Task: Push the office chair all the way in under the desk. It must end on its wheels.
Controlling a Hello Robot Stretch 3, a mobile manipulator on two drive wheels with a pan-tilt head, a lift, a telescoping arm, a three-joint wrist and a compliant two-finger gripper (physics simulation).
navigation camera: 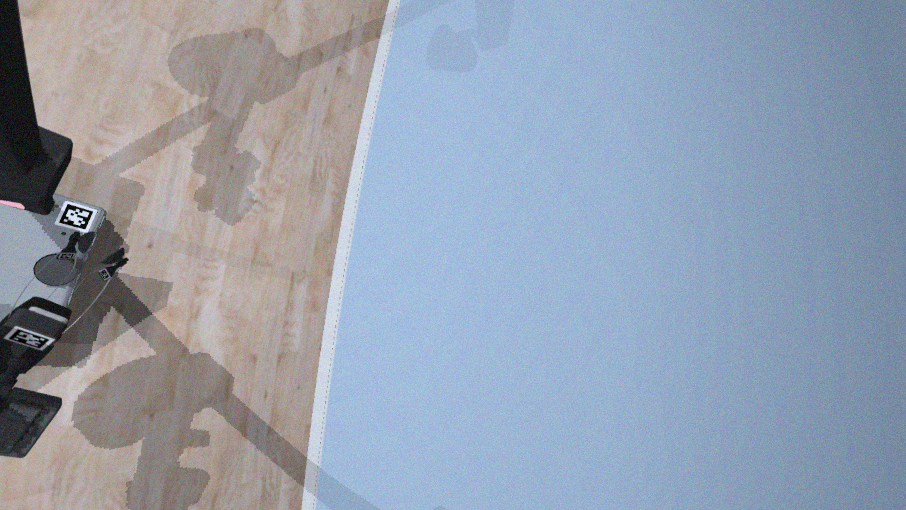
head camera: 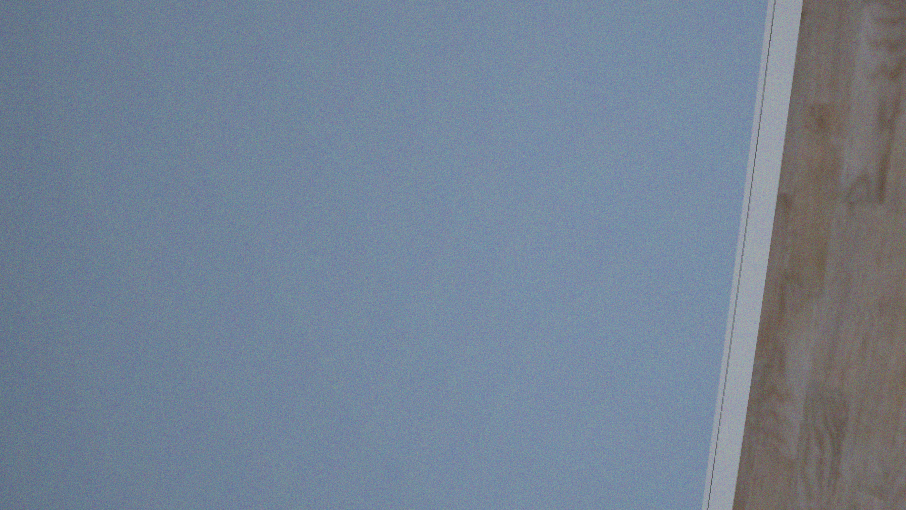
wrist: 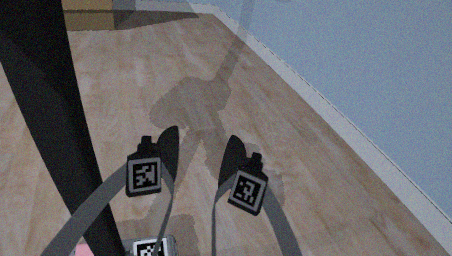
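Note:
The office chair and the desk do not show in the head, navigation or wrist view. My gripper is open, its two dark fingertips apart, with bare wooden floor seen between them in the wrist view. In the navigation view it is at the left, above the edge of my own base, with the wall to its right.
A pale blue wall with a white skirting board runs along one side. A tan wooden box-like piece stands at the wrist view's top left. My black mast is at the left. Shadows cross the floor.

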